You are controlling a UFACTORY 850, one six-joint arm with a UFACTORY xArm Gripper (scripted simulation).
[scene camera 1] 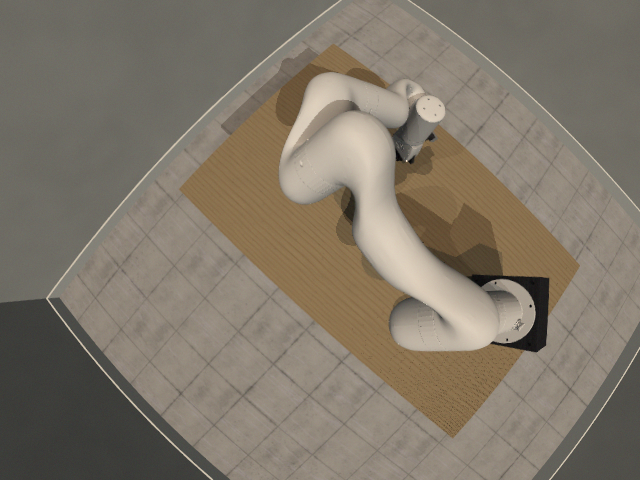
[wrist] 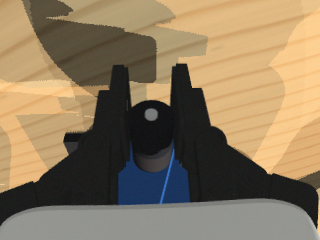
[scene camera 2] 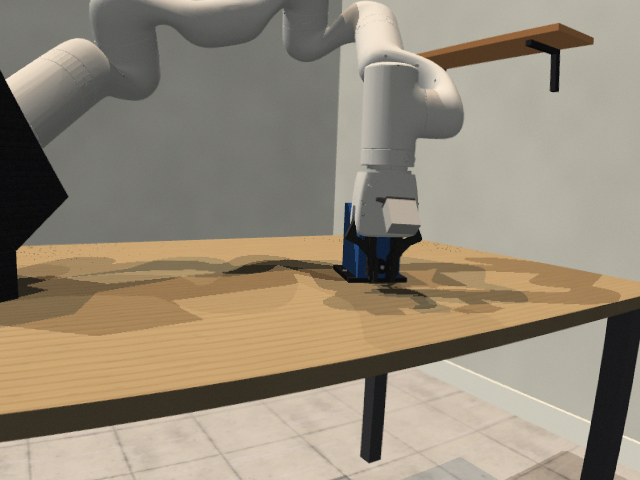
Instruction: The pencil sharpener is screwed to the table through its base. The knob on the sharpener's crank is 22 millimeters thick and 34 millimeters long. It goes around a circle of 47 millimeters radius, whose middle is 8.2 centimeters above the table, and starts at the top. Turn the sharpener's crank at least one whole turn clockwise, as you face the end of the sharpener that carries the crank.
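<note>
Wrist view: my gripper (wrist: 150,85), blue pencil sharpener (wrist: 177,189). Scene camera 2: the sharpener again (scene camera 2: 352,269).
</note>
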